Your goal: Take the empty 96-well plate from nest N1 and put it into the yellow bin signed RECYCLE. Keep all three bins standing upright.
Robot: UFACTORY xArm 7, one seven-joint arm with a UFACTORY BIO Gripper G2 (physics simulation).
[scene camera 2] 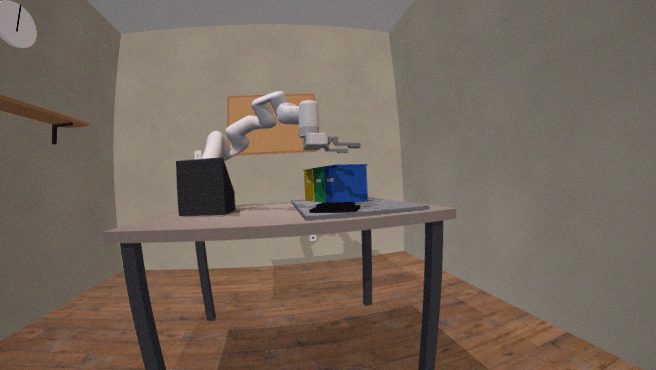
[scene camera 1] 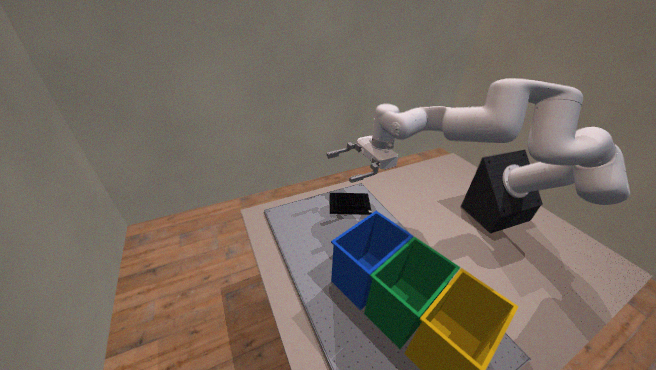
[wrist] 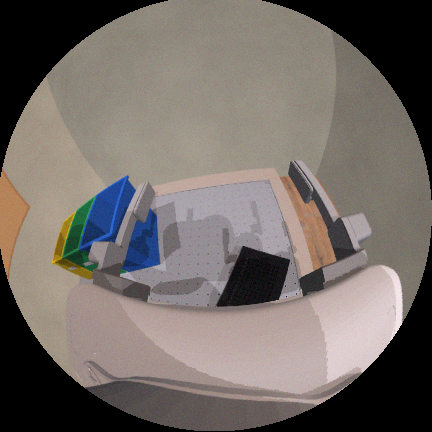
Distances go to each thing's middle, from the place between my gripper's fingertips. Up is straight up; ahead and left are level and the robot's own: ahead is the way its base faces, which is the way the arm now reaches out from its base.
The black 96-well plate (wrist: 258,276) lies 210 mm below my hand, 80 mm behind it and 60 mm to the right of it. The rest, counted from my hand: blue bin (scene camera 1: 358,252) (280 mm to the left, 140 mm below, 10 mm behind); then green bin (scene camera 1: 403,288) (400 mm to the left, 140 mm below, 70 mm behind); then black nest (wrist: 235,271) (220 mm below, 80 mm behind, 60 mm to the right).
